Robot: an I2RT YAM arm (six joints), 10 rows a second.
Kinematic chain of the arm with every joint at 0, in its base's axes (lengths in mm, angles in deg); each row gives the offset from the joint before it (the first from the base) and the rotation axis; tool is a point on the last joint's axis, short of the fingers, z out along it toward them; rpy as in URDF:
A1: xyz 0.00 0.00 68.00 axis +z
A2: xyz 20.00 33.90 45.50 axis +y
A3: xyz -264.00 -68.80 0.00 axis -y
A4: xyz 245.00 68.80 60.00 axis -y
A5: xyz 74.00 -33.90 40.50 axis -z
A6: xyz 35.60 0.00 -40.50 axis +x
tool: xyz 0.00 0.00 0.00 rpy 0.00 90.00 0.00
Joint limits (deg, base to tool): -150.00..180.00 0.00..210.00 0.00..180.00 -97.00..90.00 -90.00..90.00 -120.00..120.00
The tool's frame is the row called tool.
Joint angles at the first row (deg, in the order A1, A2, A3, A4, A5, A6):
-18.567 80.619 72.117 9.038 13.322 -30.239
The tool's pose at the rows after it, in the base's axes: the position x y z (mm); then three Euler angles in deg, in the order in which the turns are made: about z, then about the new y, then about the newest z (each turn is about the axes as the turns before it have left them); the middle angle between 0 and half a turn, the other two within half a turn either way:
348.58, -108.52, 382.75, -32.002, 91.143, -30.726
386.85, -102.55, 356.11, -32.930, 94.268, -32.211
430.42, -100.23, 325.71, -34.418, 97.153, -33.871
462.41, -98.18, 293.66, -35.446, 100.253, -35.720
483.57, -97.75, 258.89, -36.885, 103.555, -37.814
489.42, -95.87, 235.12, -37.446, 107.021, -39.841
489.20, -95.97, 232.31, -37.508, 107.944, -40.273
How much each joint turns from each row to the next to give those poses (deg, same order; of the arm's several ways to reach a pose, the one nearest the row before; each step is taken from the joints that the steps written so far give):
2.840 6.054 2.600 1.728 2.950 -0.153
2.602 7.870 3.325 1.200 3.476 -0.284
1.814 9.790 5.898 0.658 3.169 -0.154
1.137 7.870 4.592 -0.264 1.924 -0.087
0.590 6.229 2.601 -0.241 1.639 0.001
0.350 2.622 0.087 -1.442 0.394 0.000
-0.022 0.153 -0.001 -0.874 -0.110 0.043

